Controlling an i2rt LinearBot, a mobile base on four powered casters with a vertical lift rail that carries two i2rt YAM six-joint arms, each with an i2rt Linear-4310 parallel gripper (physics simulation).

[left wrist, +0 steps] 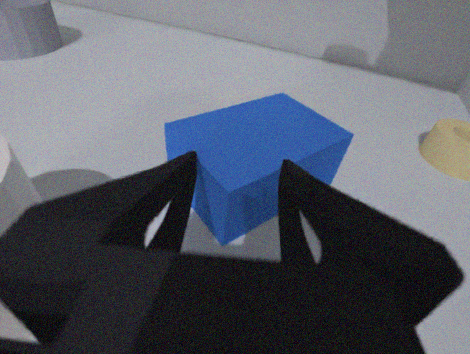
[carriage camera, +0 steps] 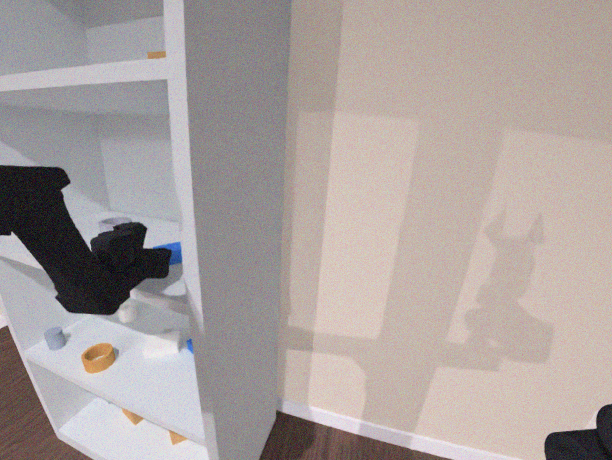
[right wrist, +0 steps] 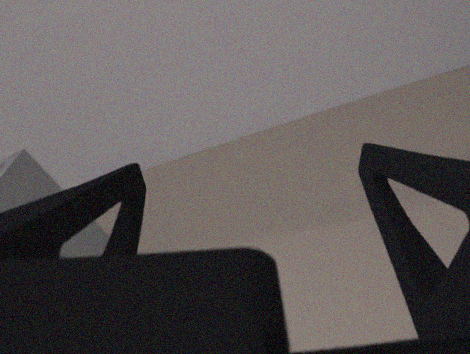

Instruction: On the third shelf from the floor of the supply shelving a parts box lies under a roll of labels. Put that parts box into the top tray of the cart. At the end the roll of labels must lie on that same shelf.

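Places are measured from the left arm's base along level axes (x back, y down, z right), in centimetres.
Pixels of known places: left gripper, fingertip midpoint: (left wrist: 238,166) (carriage camera: 163,251); right gripper, fingertip midpoint: (right wrist: 250,166).
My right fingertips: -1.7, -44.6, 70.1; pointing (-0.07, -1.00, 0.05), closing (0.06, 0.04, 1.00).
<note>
Behind a point stands the place of what it marks, as x, y, z.
The blue parts box (carriage camera: 175,253) @[-52.7, -12.1, 2.6] (left wrist: 260,142) @[-53.8, -13.0, 0.7] sits on the third shelf (left wrist: 125,100) @[-63.8, -9.0, -10.9], turned with one corner toward my left gripper. No roll lies on top of it. A whitish cylinder (left wrist: 12,182) @[-47.7, -14.5, -7.3], perhaps the roll of labels, shows in part at the left edge of the left wrist view. My left gripper (left wrist: 238,166) @[-51.9, -12.8, -0.3] is partly open, holding nothing; its fingertips overlap the box's near side in view, with the near corner between them. Whether they touch it I cannot tell. My right gripper (right wrist: 250,166) @[-1.7, -44.6, 70.1] is wide open and empty, away from the shelves. The cart does not show.
A grey cylinder (left wrist: 27,32) @[-71.4, -11.5, -24.1] and a yellow ring-like piece (left wrist: 450,147) @[-59.2, -11.0, 15.3] stand on the same shelf. The shelving's side panel (carriage camera: 235,200) @[-46.7, -29.1, 21.0] rises right of my left arm. The shelf below holds an orange ring (carriage camera: 98,358) @[-55.8, 31.6, -31.1], a grey-blue cylinder (carriage camera: 55,338) @[-64.1, 31.5, -54.1] and a white block (carriage camera: 161,345) @[-65.1, 32.8, -13.3].
</note>
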